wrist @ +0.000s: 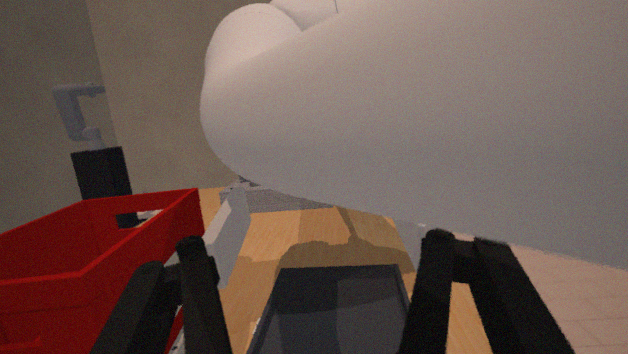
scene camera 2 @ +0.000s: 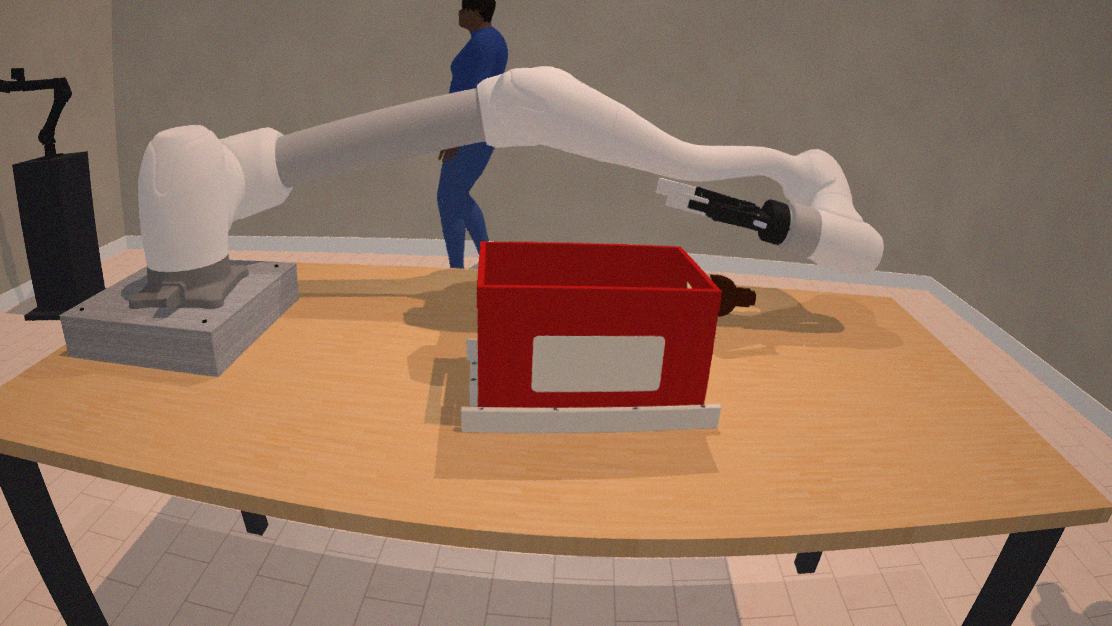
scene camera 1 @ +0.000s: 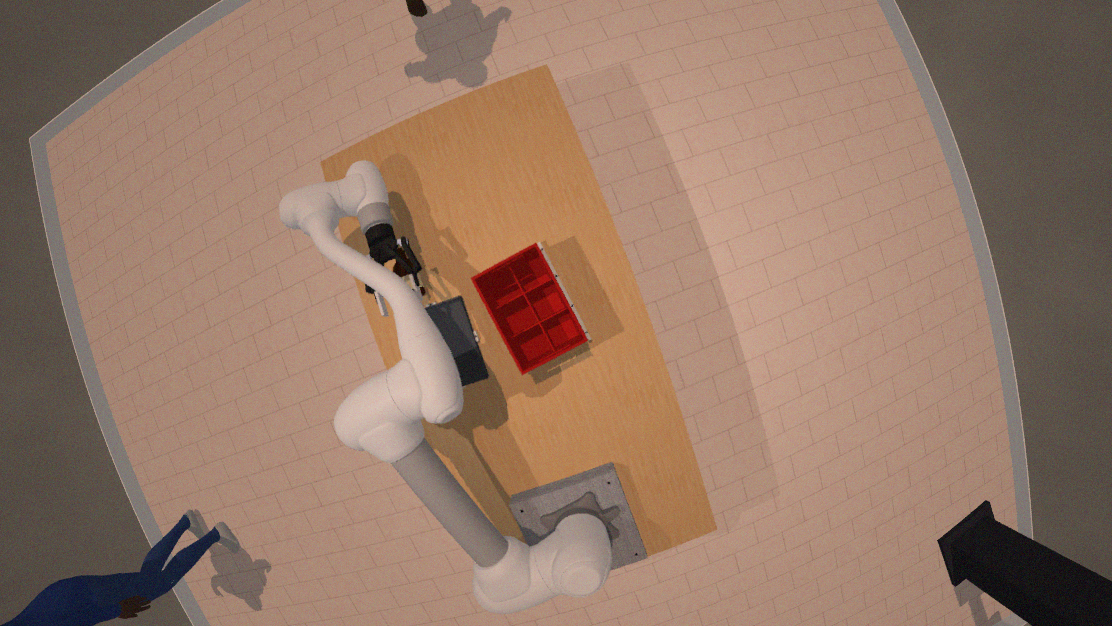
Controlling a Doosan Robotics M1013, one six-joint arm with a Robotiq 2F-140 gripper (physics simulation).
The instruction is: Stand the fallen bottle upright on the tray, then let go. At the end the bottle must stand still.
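Pixels of known places: gripper, between the fingertips: point(scene camera 2: 662, 190); arm's base, origin of its link: point(scene camera 2: 190, 290) point(scene camera 1: 580, 526).
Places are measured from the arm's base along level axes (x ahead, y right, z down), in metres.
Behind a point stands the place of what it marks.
The brown bottle point(scene camera 1: 401, 268) @[x 0.924, y -0.034, z 0.000 m] point(scene camera 2: 726, 295) @[x 0.922, y -0.004, z 0.023 m] lies on its side, its neck pointing away from the arm's base. In scene camera 2 the crate hides its body; in scene camera 1 the gripper and arm cover much of it, so I cannot tell how much rests on the tray. The bottle does not show in the wrist view. The dark grey tray point(scene camera 1: 458, 321) @[x 0.713, y 0.016, z 0.068 m] point(wrist: 320, 320) @[x 0.646, y -0.041, z 0.068 m] lies flat on the table, partly under the arm. My gripper point(scene camera 2: 675, 193) @[x 0.800, y -0.037, z -0.146 m] point(wrist: 317, 198) @[x 0.800, y -0.037, z -0.146 m] is open and empty, its fingers wide apart, above the bottle and pointing towards the tray and the arm's base.
The red crate point(scene camera 2: 595, 311) @[x 0.618, y 0.318, z -0.075 m] point(scene camera 1: 498, 273) @[x 0.764, y 0.195, z 0.032 m] point(wrist: 150, 245) @[x 0.674, y 0.136, z -0.080 m] with compartments stands beside the tray, with white rails point(scene camera 2: 591, 419) @[x 0.620, y 0.330, z 0.054 m] along its foot. The forearm point(scene camera 1: 420, 349) @[x 0.676, y 0.008, z -0.306 m] point(wrist: 425, 110) @[x 0.952, y -0.039, z -0.202 m] passes over the tray. A person in blue point(scene camera 1: 85, 598) point(scene camera 2: 478, 62) stands beyond the table point(scene camera 2: 350, 435) @[x 0.334, y 0.329, z 0.073 m].
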